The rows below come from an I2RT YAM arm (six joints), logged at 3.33 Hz.
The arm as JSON. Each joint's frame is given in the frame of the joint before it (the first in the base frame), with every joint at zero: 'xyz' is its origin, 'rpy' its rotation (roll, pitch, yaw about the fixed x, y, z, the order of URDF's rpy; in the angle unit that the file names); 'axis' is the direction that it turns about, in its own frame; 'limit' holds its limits. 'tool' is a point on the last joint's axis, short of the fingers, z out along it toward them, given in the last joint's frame.
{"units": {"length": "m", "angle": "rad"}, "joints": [
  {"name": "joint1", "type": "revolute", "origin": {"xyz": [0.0, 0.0, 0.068], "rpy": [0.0, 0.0, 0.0]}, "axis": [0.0, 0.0, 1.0], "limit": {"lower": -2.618, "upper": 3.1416}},
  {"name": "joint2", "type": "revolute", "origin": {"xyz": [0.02, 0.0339, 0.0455], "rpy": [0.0, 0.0, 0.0]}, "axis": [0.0, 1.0, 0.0], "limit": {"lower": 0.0, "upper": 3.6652}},
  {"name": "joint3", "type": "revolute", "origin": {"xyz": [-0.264, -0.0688, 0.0], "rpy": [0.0, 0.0, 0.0]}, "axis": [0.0, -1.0, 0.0], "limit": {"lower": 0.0, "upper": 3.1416}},
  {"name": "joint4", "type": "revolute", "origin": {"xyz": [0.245, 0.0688, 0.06], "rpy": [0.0, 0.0, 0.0]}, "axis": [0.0, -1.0, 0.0], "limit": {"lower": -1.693, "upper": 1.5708}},
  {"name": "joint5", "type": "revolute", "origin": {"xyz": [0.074, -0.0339, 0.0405], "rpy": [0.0, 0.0, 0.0]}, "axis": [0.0, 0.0, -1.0], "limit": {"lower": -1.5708, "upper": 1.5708}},
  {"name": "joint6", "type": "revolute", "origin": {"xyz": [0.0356, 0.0, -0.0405], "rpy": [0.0, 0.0, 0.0]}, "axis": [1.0, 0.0, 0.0], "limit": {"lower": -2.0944, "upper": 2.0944}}
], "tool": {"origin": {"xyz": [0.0, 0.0, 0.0], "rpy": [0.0, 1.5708, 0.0]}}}
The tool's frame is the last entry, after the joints.
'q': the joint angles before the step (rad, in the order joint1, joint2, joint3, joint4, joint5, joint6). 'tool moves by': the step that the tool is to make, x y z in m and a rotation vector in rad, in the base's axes. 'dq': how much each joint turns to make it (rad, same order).
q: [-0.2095, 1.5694, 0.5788, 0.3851, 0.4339, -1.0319]
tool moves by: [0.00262, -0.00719, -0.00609, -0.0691, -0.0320, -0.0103]
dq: [-0.0192, 0.0496, -0.0206, 0.1431, 0.0251, -0.0618]
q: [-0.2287, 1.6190, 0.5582, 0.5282, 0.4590, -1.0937]
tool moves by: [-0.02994, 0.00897, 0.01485, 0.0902, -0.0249, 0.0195]
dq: [-0.0007, -0.1894, -0.0783, -0.1388, -0.0659, 0.0762]
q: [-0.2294, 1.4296, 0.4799, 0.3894, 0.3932, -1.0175]
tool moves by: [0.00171, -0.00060, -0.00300, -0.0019, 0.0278, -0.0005]
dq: [-0.0002, 0.0173, 0.0095, -0.0160, 0.0047, -0.0072]
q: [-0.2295, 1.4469, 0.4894, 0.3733, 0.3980, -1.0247]
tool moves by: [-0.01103, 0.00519, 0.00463, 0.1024, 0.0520, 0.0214]
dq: [0.0011, -0.0764, 0.0085, -0.1814, -0.0684, 0.0630]
